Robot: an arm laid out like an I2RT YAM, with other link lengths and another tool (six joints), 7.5 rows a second.
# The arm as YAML. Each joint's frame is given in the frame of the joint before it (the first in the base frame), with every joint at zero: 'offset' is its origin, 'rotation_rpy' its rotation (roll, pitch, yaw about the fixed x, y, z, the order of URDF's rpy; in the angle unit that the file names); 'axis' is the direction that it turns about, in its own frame. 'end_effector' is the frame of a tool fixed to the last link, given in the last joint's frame.
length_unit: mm
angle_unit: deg
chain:
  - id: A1
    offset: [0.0, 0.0, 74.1]
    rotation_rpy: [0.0, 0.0, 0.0]
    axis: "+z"
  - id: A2
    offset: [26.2, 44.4, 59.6]
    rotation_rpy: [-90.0, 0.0, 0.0]
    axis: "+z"
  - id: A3
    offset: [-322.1, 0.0, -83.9]
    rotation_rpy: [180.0, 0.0, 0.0]
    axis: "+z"
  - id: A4
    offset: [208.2, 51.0, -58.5]
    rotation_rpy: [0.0, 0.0, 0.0]
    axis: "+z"
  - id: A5
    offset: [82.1, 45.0, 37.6]
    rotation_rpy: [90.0, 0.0, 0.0]
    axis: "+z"
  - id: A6
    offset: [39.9, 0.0, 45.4]
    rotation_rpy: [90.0, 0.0, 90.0]
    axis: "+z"
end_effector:
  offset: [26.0, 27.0, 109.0]
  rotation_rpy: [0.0, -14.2, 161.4]
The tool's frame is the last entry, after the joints.
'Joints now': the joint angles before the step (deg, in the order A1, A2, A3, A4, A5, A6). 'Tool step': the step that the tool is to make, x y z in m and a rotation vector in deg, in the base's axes. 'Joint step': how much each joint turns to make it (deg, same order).
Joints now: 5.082 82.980 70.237 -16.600 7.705 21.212
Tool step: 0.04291 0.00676 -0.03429 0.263 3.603 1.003
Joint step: -0.001 9.443 2.734 3.146 -1.160 -0.022
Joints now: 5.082 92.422 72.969 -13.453 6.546 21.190
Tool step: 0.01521 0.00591 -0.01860 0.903 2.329 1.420
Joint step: -0.022 3.978 1.377 0.350 -1.814 0.109
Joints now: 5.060 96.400 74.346 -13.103 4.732 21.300
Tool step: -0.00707 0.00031 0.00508 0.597 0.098 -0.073
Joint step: -0.023 -1.333 -0.042 -1.378 -0.307 0.524
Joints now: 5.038 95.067 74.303 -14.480 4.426 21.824
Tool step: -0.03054 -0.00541 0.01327 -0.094 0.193 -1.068
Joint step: -0.131 -5.509 -2.122 -3.628 0.809 0.482
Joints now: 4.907 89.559 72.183 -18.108 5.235 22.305
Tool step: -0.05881 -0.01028 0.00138 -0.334 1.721 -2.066
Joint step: -0.306 -9.595 -6.580 -4.852 1.529 0.896
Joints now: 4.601 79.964 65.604 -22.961 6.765 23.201
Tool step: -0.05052 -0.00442 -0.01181 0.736 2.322 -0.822
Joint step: -0.262 -7.956 -6.404 -3.934 -0.131 1.072
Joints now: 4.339 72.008 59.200 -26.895 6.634 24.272
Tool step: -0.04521 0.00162 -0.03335 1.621 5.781 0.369
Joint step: -0.001 -5.159 -7.257 -3.673 -1.662 1.268
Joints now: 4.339 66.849 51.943 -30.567 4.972 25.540
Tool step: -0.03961 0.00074 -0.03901 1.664 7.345 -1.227
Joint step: 0.001 -2.535 -6.994 -2.929 -0.873 2.383
